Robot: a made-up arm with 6 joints. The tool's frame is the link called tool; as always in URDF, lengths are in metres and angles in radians.
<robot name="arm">
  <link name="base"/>
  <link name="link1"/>
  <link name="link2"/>
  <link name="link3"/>
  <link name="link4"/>
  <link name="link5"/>
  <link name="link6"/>
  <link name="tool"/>
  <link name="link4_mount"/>
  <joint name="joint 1" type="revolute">
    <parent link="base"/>
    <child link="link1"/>
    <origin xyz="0 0 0.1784"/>
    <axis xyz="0 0 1"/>
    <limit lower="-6.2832" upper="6.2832" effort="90" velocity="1.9"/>
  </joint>
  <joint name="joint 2" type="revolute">
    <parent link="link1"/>
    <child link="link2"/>
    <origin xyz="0 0.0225 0" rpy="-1.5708 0 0"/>
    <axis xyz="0 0 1"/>
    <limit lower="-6.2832" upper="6.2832" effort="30" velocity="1.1"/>
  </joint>
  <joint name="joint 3" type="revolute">
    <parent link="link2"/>
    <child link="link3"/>
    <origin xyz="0 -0.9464 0"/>
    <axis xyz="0 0 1"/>
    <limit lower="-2.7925" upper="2.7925" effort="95" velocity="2.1"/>
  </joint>
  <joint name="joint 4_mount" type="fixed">
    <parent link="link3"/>
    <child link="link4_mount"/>
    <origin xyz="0 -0.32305 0"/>
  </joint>
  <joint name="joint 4" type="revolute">
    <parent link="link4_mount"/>
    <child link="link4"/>
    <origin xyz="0 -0.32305 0" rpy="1.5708 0 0"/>
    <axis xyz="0 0 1"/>
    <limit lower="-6.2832" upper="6.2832" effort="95" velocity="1.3"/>
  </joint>
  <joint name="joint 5" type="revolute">
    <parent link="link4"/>
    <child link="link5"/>
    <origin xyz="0 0 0" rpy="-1.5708 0 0"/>
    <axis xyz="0 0 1"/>
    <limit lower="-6.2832" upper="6.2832" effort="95" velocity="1.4"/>
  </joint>
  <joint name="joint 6" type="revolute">
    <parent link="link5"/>
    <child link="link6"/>
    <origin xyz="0 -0.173 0" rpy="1.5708 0 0"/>
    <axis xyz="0 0 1"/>
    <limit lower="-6.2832" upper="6.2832" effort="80" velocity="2"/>
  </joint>
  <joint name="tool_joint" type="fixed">
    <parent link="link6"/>
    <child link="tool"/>
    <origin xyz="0 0 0"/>
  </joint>
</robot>
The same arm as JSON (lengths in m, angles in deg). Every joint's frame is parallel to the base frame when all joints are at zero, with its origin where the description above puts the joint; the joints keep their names.
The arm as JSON. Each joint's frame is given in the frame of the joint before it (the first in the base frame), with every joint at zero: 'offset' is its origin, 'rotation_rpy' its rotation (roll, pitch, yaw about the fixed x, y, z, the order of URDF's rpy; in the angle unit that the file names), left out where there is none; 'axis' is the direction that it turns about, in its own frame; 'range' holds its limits. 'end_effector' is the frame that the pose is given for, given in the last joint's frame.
{"length_unit": "m", "angle_unit": "deg", "chain": [
  {"id": "joint 1", "offset": [0.0, 0.0, 0.1784], "axis": [0.0, 0.0, 1.0], "range": [-360.0, 360.0]},
  {"id": "joint 2", "offset": [0.0, 0.0225, 0.0], "axis": [0.0, 1.0, 0.0], "range": [-360.0, 360.0]},
  {"id": "joint 3", "offset": [0.0, 0.0, 0.9464], "axis": [0.0, 1.0, 0.0], "range": [-160.0, 160.0]},
  {"id": "joint 4", "offset": [0.0, 0.0, 0.6461], "axis": [0.0, 0.0, 1.0], "range": [-360.0, 360.0]},
  {"id": "joint 5", "offset": [0.0, 0.0, 0.0], "axis": [0.0, 1.0, 0.0], "range": [-360.0, 360.0]},
  {"id": "joint 6", "offset": [0.0, 0.0, 0.173], "axis": [0.0, 0.0, 1.0], "range": [-360.0, 360.0]}
], "end_effector": {"offset": [0.0, 0.0, 0.0]}}

